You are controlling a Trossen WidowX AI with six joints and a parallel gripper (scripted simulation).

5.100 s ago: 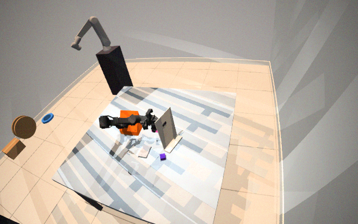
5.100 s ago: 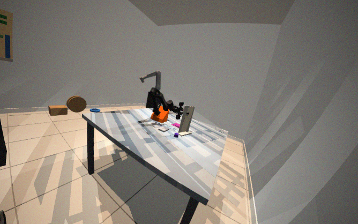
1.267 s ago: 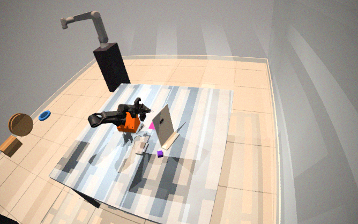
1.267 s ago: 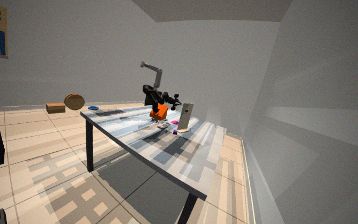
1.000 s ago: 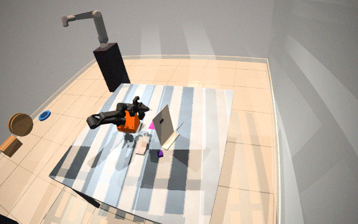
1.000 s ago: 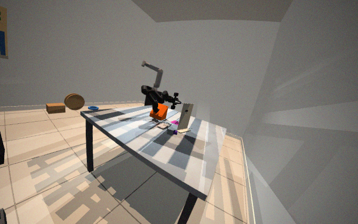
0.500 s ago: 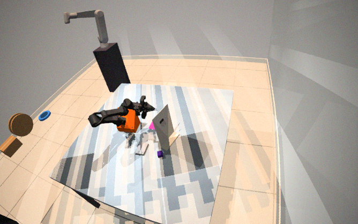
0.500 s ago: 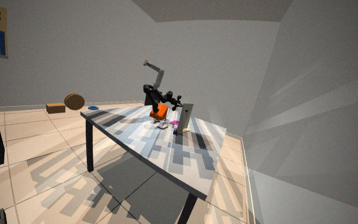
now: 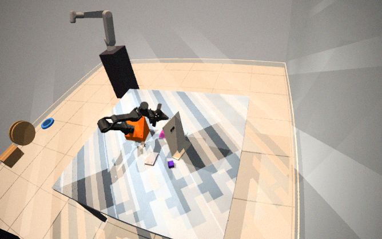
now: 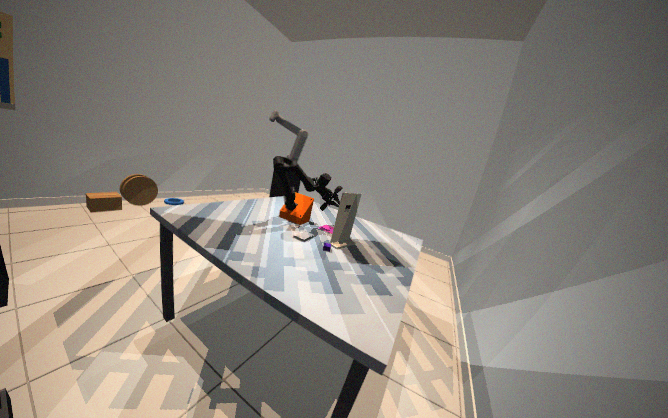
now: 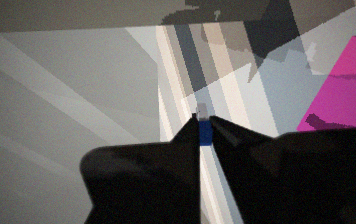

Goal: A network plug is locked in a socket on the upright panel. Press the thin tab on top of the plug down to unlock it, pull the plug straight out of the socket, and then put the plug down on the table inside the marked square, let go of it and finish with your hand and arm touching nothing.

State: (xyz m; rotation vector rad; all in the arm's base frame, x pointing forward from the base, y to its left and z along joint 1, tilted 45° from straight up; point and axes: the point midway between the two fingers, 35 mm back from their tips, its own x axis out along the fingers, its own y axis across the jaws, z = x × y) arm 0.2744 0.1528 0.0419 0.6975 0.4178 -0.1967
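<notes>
Right now my gripper tip is 17 cm above the magenta marked square, 5 cm past it and 2 cm to the right of it. The rest, counted from my gripper tip: flat tile 25 cm to the right, 17 cm below, 6 cm behind; then network plug right at my gripper tip; then upright grey panel 13 cm to the right, 11 cm ahead, 4 cm below.
</notes>
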